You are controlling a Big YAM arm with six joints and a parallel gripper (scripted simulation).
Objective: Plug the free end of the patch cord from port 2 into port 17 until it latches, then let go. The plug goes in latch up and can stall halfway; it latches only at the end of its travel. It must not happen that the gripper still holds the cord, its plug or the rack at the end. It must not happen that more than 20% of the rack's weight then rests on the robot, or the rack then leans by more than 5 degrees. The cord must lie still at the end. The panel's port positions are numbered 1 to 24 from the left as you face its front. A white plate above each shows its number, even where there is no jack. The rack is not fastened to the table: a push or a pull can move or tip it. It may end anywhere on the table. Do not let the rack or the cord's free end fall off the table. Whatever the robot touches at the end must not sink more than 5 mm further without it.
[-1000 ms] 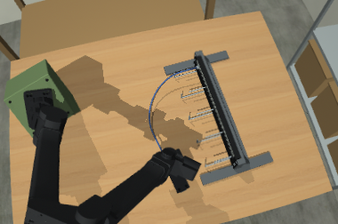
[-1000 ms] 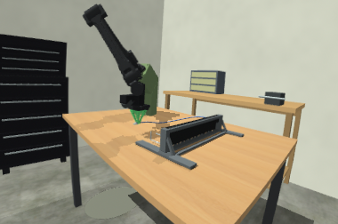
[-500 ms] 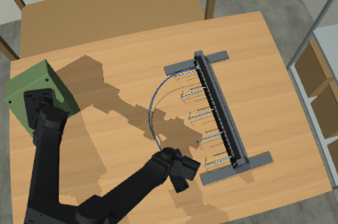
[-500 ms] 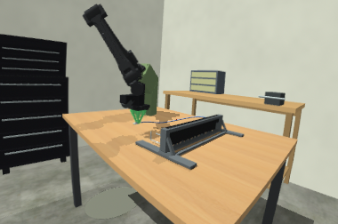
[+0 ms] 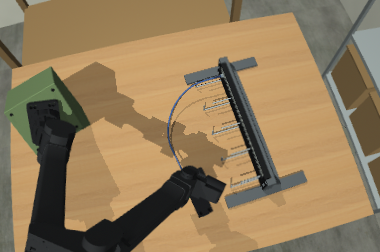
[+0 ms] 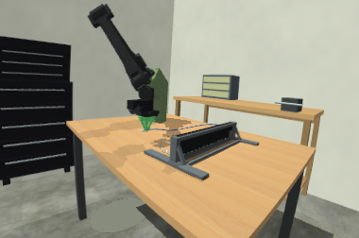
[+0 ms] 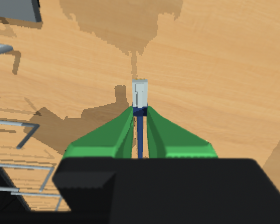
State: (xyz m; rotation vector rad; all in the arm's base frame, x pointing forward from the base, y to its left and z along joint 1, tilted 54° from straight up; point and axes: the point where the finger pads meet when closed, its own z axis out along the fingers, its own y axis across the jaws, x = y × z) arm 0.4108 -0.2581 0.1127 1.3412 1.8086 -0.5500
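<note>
Now: the plug 2 cm to the right of my hand.
</note>
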